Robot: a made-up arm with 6 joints.
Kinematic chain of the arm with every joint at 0, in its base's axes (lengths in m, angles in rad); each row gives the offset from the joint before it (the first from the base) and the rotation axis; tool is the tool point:
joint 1: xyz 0 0 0.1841 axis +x
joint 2: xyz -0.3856 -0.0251 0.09 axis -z
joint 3: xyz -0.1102 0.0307 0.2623 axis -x
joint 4: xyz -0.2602 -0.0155 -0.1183 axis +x
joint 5: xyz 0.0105 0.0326 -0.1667 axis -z
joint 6: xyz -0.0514 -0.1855 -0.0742 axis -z
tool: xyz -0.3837 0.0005 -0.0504
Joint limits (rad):
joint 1: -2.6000..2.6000
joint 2: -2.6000..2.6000
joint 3: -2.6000..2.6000
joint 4: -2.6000..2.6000
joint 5: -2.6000..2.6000
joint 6: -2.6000..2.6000
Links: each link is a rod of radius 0.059 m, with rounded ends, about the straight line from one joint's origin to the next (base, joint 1, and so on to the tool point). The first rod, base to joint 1, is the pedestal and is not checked.
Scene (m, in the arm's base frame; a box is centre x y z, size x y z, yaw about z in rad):
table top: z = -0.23
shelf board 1: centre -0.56 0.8 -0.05 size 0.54 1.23 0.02 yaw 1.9
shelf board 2: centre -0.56 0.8 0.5 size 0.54 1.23 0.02 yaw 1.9
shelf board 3: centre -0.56 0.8 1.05 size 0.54 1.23 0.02 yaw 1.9
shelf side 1: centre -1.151 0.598 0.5 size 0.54 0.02 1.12 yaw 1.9
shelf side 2: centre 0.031 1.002 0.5 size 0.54 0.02 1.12 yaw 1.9
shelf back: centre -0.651 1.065 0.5 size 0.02 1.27 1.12 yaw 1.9
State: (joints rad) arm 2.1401 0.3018 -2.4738 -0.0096 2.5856 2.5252
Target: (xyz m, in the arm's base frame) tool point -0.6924 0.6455 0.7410
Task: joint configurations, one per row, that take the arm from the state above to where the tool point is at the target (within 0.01 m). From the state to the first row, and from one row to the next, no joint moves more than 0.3 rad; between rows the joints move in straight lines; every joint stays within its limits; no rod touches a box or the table.
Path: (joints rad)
1: 1.8659 0.3314 -2.4692 -0.0019 2.5874 2.5346
2: 1.5917 0.3610 -2.4645 0.0059 2.5892 2.5439
3: 1.3176 0.3906 -2.4599 0.0136 2.5910 2.5532
4: 1.0434 0.4203 -2.4552 0.0214 2.5928 2.5626
5: 0.7692 0.4499 -2.4506 0.0291 2.5946 2.5720
6: 0.4950 0.4795 -2.4460 0.0369 2.5964 2.5813
7: 0.2208 0.5091 -2.4413 0.0446 2.5982 2.5906
8: -0.0533 0.5387 -2.4367 0.0523 2.6000 2.6000

